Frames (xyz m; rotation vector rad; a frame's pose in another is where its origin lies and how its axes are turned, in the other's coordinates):
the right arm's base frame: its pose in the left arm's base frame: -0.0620 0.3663 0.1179 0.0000 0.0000 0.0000
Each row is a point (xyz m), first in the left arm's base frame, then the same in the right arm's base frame.
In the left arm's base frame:
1: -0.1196 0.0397 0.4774
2: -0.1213 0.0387 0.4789
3: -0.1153 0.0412 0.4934
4: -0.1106 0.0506 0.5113
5: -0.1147 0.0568 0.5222
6: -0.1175 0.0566 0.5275
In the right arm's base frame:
1: -0.0576 -0.3266 0.3595
2: -0.0593 -0.3276 0.3610
3: -0.0533 -0.3251 0.3755
4: -0.0486 -0.3157 0.3934
5: -0.0527 -0.3095 0.4043
6: -0.0555 -0.3097 0.4096

